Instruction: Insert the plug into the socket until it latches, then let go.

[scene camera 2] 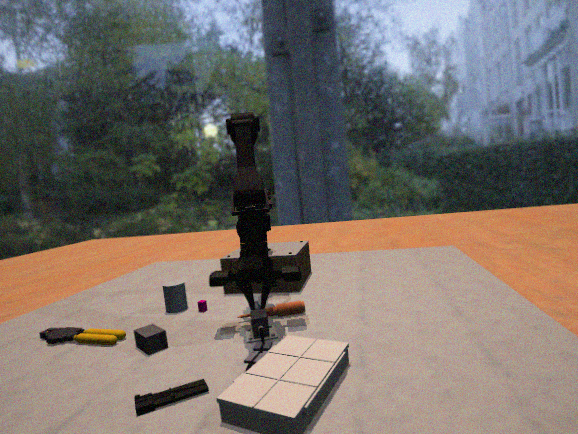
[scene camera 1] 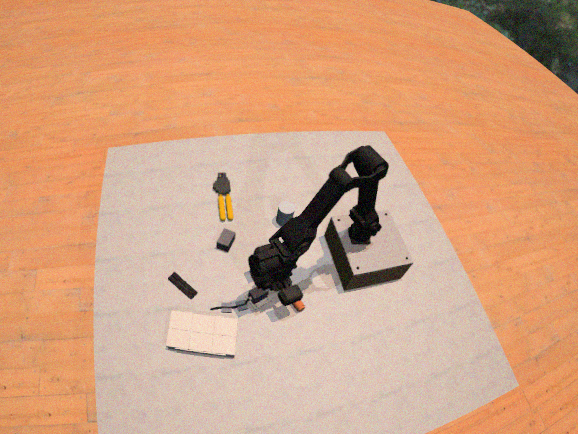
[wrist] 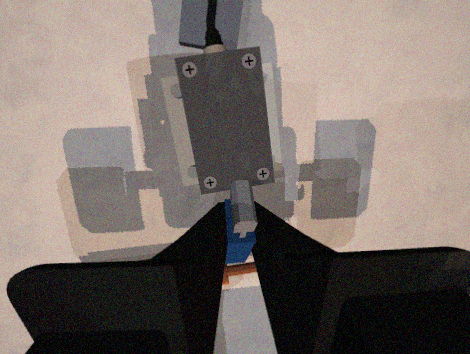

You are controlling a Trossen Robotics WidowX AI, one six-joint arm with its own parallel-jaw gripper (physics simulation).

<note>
My gripper grips a blue plug. A dark grey cube rests on the table. I also see a grey socket and a white tiled block.
My gripper is seen too in scene camera 1 and in the wrist view.
</note>
